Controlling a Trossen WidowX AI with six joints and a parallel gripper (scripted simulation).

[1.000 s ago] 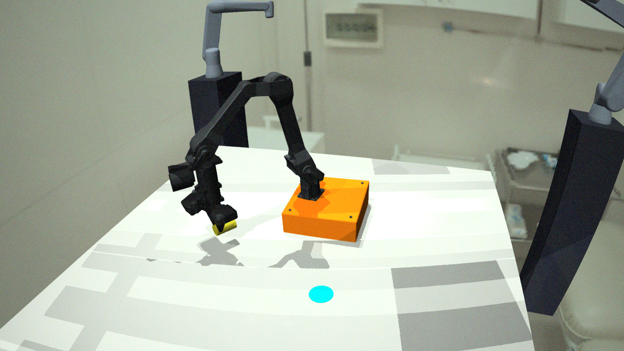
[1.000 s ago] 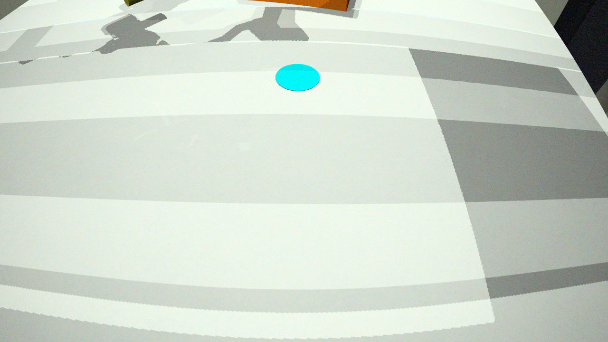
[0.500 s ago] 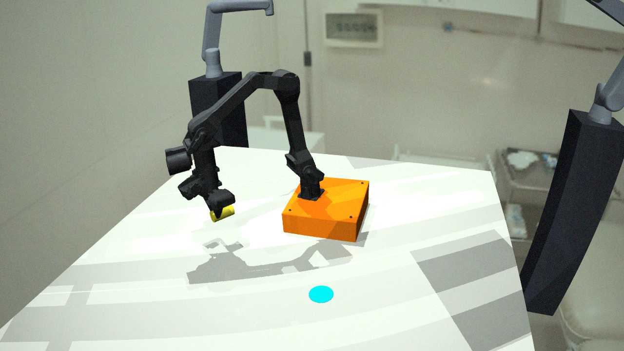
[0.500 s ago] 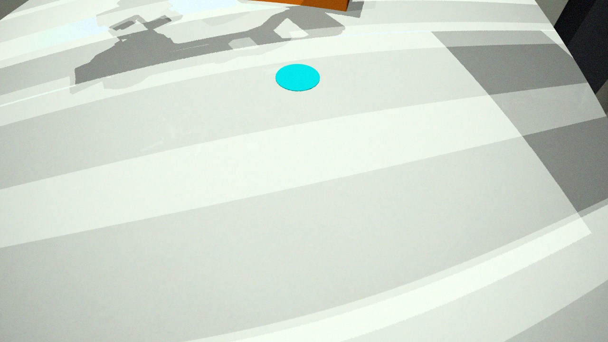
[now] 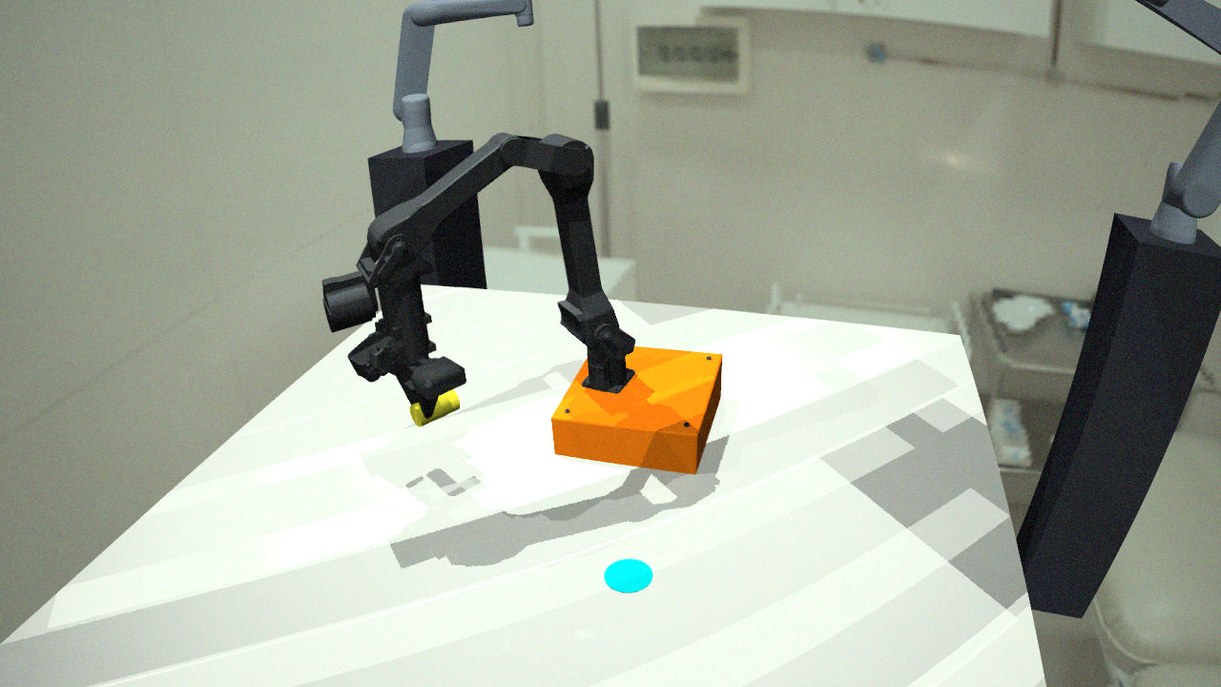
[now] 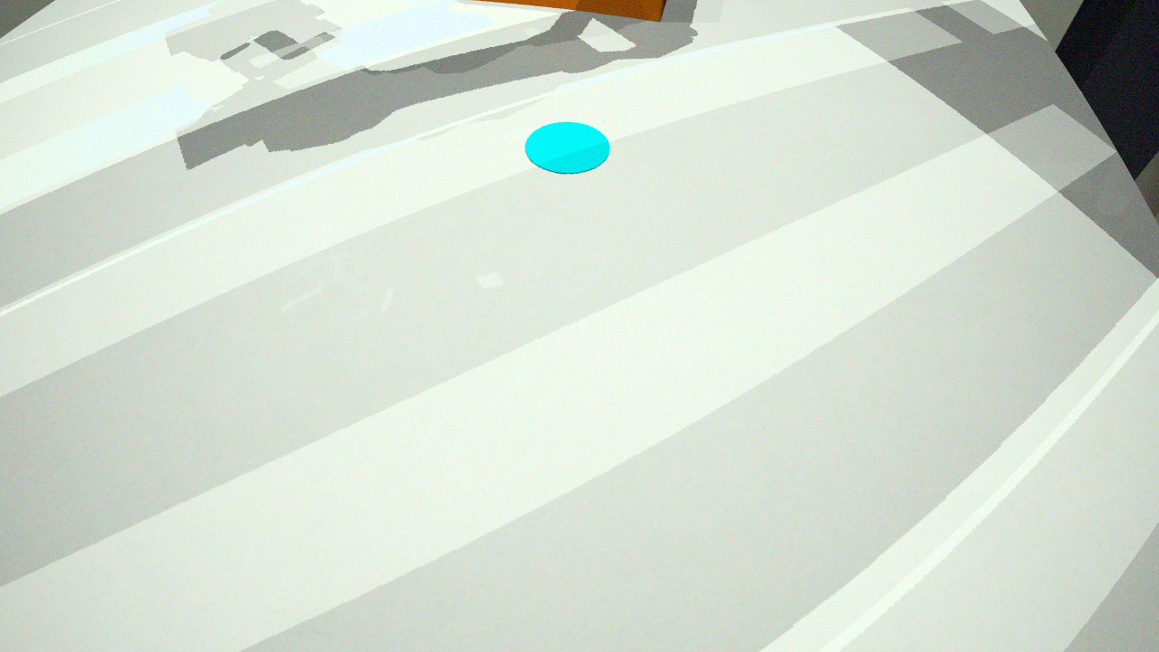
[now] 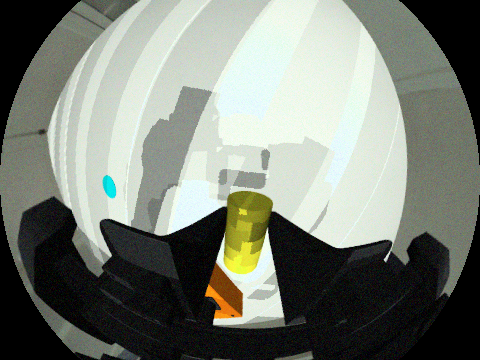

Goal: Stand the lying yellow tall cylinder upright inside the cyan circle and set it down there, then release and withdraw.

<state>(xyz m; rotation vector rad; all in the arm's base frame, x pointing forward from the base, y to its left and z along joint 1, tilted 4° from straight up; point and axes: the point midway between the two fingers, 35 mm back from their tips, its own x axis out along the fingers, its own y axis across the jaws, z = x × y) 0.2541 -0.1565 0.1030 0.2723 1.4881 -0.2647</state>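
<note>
My gripper tip is now 33 cm to the right of the cyan circle, 13 cm above it and 5 cm short of it. From my gripper tip the other things lie so: yellow cylinder (2 cm behind, 1 cm to the left).
</note>
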